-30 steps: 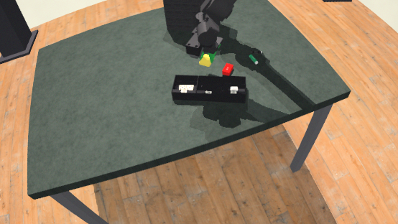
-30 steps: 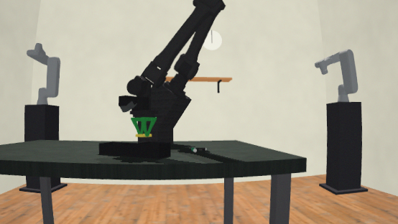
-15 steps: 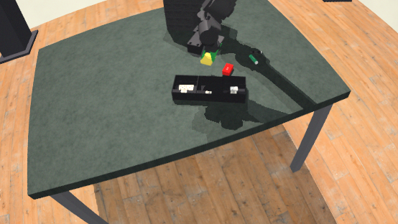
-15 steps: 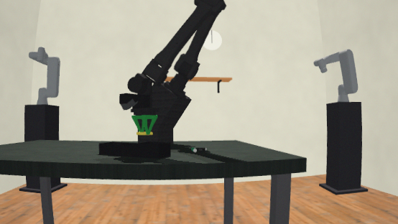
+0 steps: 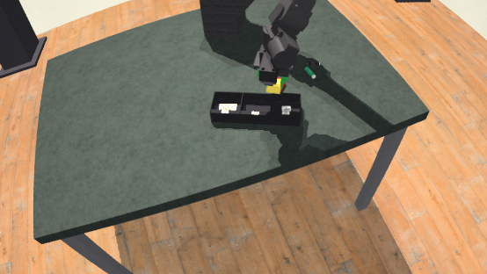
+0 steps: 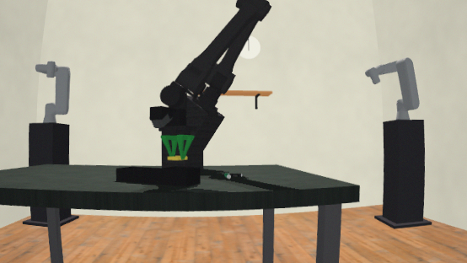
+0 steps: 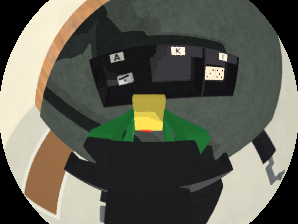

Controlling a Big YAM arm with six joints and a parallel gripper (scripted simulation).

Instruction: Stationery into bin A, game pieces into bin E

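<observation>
Right now my hand is 6 cm above the grey piece, 5 cm short of it and 3 cm to the right of it. From my hand the other things lie so: red block (7 cm below, 7 cm behind, 4 cm to the left); bin row (6 cm to the right, 5 cm below, 3 cm ahead); yellow block (right at my hand).
</observation>
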